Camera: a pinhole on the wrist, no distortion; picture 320 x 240 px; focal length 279.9 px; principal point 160.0 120.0 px. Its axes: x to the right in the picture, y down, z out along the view. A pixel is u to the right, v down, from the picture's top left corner.
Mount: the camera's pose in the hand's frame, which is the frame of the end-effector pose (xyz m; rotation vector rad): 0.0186 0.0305 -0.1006 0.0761 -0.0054 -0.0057
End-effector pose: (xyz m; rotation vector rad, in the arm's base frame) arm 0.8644 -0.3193 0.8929 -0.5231 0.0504 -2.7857
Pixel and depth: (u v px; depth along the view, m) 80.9 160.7 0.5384
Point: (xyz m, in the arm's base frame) 1.1637 -0.3338 1.2510
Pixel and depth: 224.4 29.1 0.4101
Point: 0.8354 -0.2185 1.2219
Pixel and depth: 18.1 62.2 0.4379
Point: 1.1387 -0.1624 1.1351
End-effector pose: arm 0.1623 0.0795 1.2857 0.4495 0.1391 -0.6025
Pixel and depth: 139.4 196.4 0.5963
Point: 0.2231 -0.0244 1.7998
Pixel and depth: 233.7 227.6 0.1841
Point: 0.2663 0.0691 1.3799
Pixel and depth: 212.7 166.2 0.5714
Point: 0.3082 -0.1385 1.7104
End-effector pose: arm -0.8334 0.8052 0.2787 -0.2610 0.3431 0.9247
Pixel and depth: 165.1 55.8 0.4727
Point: -0.6639 0.8889 0.6091
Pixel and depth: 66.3 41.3 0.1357
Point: -0.8289 0.7862 0.3199
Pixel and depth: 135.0 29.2 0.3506
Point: -0.7106 0.8182 0.5125
